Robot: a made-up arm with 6 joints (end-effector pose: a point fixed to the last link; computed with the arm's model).
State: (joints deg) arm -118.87 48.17 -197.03 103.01 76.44 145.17
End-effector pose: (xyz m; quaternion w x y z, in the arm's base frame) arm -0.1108 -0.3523 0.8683 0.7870 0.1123 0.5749 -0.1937
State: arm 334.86 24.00 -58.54 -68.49 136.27 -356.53
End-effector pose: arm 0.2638 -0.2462 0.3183 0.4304 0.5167 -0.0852 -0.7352
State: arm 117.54 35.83 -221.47 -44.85 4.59 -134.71
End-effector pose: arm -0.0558 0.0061 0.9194 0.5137 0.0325 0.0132 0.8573
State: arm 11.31 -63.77 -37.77 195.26 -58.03 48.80
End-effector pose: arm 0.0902 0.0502 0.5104 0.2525 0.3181 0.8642 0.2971
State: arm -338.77 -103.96 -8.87 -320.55 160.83 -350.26
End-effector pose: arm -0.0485 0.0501 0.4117 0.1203 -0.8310 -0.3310 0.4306
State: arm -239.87 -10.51 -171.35 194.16 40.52 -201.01
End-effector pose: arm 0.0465 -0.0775 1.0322 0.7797 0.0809 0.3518 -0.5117
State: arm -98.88 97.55 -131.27 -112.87 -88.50 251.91
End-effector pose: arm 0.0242 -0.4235 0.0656 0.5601 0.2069 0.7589 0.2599
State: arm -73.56 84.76 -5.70 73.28 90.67 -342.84
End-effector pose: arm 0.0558 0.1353 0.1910 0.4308 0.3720 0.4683 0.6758
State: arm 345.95 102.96 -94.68 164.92 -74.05 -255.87
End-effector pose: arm 0.1537 -0.0684 -0.0365 0.4107 -0.5837 -0.4779 0.5121
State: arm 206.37 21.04 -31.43 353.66 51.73 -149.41
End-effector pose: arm -0.2339 -0.1124 0.1372 0.1931 -0.9353 -0.0129 -0.2962
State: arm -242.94 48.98 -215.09 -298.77 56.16 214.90
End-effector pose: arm -0.1560 0.2328 0.8990 0.2901 0.4630 -0.2517 -0.7988
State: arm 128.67 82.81 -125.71 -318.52 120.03 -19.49
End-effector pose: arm -0.3598 0.3231 0.0608 0.2722 0.2511 0.6888 -0.6232
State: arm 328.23 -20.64 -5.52 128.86 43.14 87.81
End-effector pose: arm 0.1905 -0.1079 0.2344 0.4228 0.4265 0.7423 0.2972
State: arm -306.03 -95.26 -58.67 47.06 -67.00 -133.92
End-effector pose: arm -0.0906 -0.2694 0.6834 0.3414 0.3111 -0.2999 0.8347
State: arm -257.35 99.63 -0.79 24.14 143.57 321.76
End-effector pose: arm -0.0395 -0.0404 0.3198 0.3784 0.0126 -0.5422 -0.7501
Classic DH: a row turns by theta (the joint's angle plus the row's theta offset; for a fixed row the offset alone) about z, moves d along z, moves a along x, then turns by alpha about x. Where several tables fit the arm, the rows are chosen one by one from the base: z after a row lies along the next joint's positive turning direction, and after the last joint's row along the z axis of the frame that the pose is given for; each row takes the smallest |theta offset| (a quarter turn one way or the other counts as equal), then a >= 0, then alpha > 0; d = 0 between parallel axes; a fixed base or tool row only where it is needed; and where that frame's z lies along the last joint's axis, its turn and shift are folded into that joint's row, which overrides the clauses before.
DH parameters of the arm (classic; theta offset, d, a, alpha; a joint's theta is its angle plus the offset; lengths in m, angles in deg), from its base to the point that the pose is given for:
joint 1: 0 0.334 0 -90
joint 2: -79.25 0 0.2626 0
joint 3: 79.25 0 0.072 -90
joint 4: 0 0.318 0 90
joint 5: 0 0 0.074 -90
joint 6: 0 0.095 0 0

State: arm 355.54 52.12 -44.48 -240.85 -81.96 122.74
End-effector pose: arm 0.2126 -0.1081 0.1952 0.0491 -0.3686 -0.6335 0.6785
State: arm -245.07 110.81 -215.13 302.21 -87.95 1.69
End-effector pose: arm -0.2573 0.3577 0.3779 0.7046 0.4509 -0.1850 -0.5158
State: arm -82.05 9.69 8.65 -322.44 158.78 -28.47
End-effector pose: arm 0.0626 0.0071 0.3400 0.9504 0.0279 0.1080 0.2904
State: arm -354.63 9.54 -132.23 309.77 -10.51 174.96
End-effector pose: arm 0.3479 0.1022 0.9043 0.8320 -0.2684 0.3366 -0.3499
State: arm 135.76 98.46 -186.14 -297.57 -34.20 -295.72
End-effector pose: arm -0.3645 0.4968 0.3582 0.6956 -0.6075 0.1330 0.3597
